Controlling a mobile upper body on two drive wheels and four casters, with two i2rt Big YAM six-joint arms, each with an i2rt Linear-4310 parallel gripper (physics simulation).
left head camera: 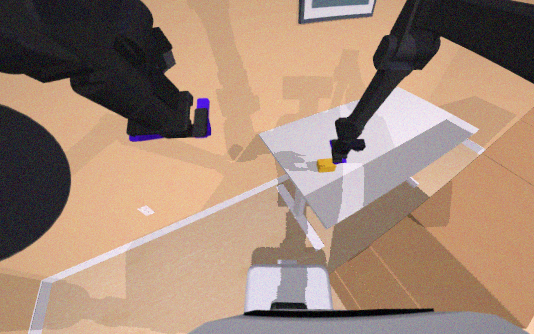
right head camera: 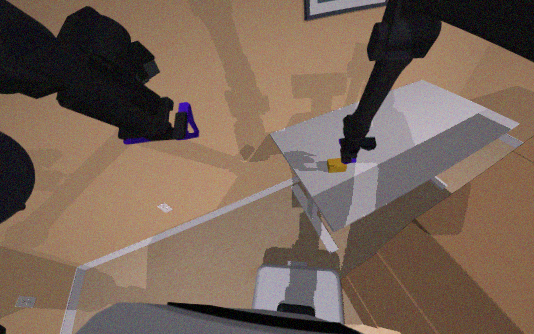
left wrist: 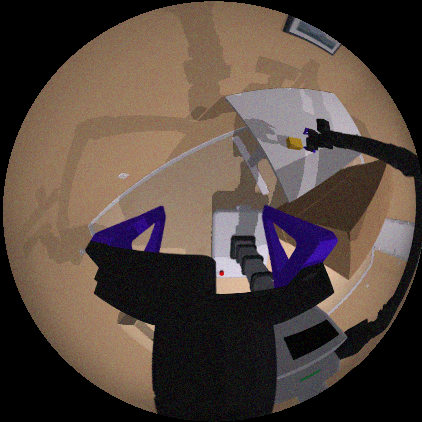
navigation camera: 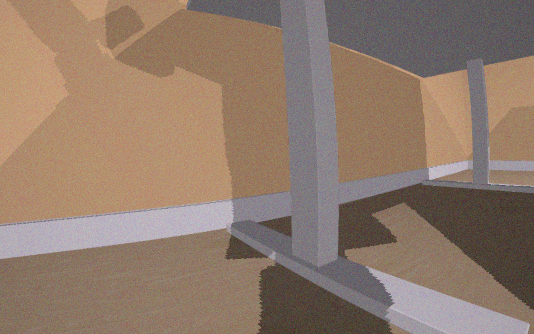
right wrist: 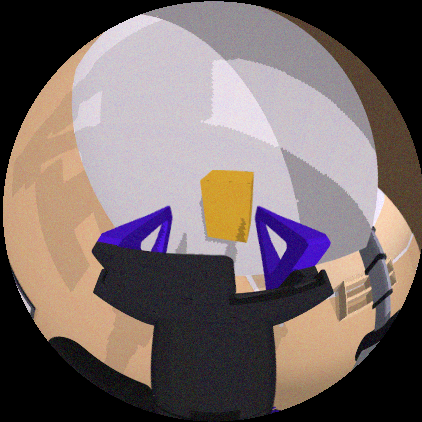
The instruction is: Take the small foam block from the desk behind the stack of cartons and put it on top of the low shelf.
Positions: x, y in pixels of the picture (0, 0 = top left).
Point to a stack of brown cartons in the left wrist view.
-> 353, 202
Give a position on a stack of brown cartons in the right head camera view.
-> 459, 259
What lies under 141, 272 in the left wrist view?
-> My left gripper.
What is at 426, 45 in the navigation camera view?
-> A white desk.
